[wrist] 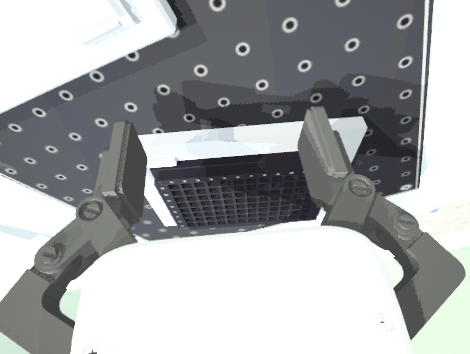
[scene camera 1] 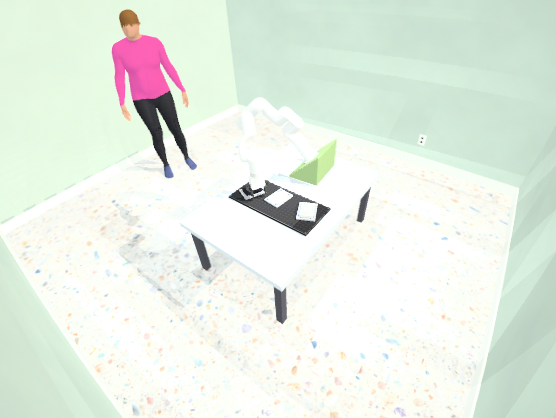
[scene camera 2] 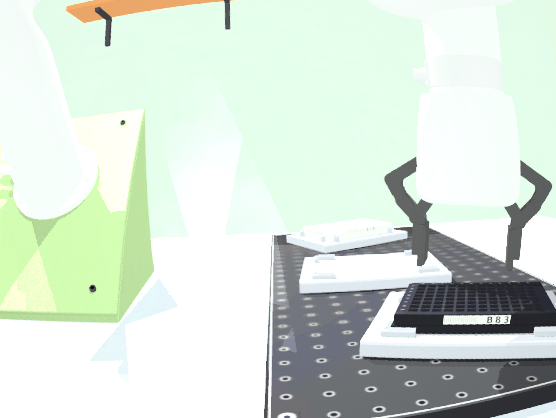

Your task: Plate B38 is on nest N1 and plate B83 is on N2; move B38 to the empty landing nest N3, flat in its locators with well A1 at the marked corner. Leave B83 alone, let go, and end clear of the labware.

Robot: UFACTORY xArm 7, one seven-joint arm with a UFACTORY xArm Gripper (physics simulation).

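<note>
My gripper is open and empty, pointing down above the black plate labelled B83. In the wrist view its fingers appear on either side of this plate. B83 sits in a white nest. The empty white nest is in the middle, its corner locators showing. A pale plate sits on the far, angled nest; its label is too small to read. Its A1 corner cannot be told.
The nests stand on a black perforated board on a white table. A green wedge-shaped block stands near the arm. An orange shelf is on the wall. A person stands beyond the table.
</note>
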